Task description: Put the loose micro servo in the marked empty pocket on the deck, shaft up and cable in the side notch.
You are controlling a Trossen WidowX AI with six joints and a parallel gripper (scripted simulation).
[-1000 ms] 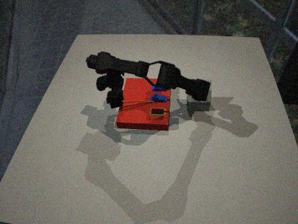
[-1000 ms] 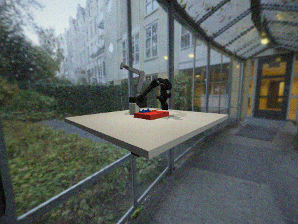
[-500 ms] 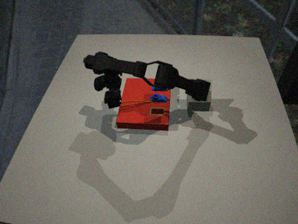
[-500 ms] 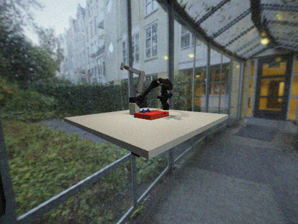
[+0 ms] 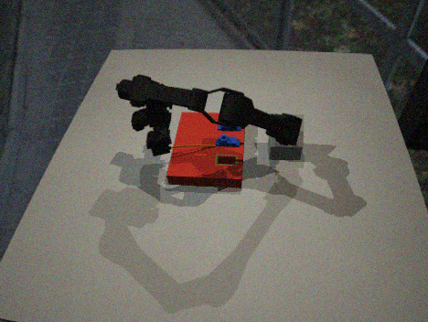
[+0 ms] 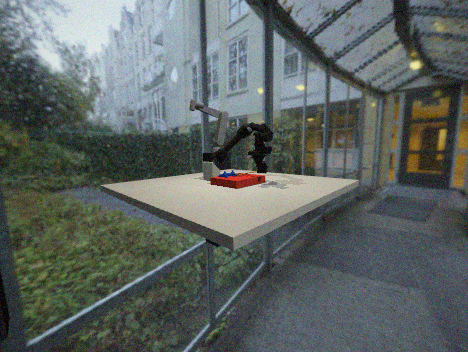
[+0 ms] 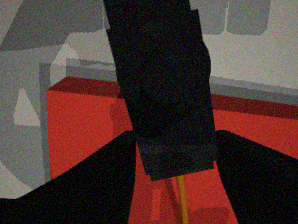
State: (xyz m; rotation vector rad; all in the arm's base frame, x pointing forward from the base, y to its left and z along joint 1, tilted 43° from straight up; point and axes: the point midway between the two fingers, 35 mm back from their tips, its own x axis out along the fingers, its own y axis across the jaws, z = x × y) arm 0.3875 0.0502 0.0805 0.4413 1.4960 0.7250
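Right now the red deck is 8 cm behind my gripper tip, 7 cm to the right of it and 10 cm below it.
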